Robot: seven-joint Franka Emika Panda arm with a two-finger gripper.
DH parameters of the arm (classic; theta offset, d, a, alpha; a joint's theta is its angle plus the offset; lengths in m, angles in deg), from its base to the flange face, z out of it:
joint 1: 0 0.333 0 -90
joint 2: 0 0 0 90
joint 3: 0 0.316 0.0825 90
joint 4: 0 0 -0.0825 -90
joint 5: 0 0.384 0 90
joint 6: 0 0 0.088 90
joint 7: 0 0.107 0 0
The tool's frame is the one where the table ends.
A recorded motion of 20 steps. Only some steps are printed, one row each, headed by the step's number.
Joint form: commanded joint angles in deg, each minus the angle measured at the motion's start. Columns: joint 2, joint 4, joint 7, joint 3, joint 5, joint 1, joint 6.
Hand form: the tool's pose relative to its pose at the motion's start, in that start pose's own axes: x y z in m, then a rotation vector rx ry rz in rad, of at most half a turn. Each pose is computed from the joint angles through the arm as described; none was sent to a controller.
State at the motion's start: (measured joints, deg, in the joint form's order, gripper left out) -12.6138 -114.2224 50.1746 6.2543 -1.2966 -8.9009 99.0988
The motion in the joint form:
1: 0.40 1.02 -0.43 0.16 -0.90 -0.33 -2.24
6: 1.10 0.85 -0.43 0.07 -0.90 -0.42 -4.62
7: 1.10 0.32 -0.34 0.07 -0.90 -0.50 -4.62
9: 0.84 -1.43 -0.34 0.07 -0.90 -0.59 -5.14
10: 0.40 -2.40 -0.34 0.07 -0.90 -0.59 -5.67
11: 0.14 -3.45 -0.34 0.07 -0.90 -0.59 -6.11
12: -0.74 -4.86 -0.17 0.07 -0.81 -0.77 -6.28
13: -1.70 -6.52 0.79 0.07 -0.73 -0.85 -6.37
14: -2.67 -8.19 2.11 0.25 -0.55 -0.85 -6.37
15: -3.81 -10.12 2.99 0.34 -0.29 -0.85 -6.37
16: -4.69 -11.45 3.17 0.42 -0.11 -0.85 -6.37
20: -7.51 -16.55 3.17 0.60 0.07 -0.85 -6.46
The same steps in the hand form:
1: 0.0017 0.0027 -0.0017 -0.0316 -0.0066 -0.0065
6: 0.0016 0.0054 0.0089 -0.0738 -0.0446 -0.0040
7: 0.0015 0.0064 0.0133 -0.0808 -0.0507 -0.0013
9: -0.0016 0.0107 0.0262 -0.1079 -0.0732 -0.0003
10: -0.0048 0.0141 0.0311 -0.1225 -0.0846 -0.0003
11: -0.0075 0.0171 0.0381 -0.1392 -0.0982 -0.0005
12: -0.0110 0.0228 0.0427 -0.1486 -0.1064 0.0061
13: -0.0155 0.0284 0.0486 -0.1603 -0.1140 0.0247
14: -0.0217 0.0325 0.0545 -0.1711 -0.1200 0.0457
15: -0.0283 0.0380 0.0612 -0.1817 -0.1288 0.0608
16: -0.0331 0.0420 0.0652 -0.1876 -0.1342 0.0638
20: -0.0492 0.0578 0.0852 -0.2223 -0.1576 0.0636

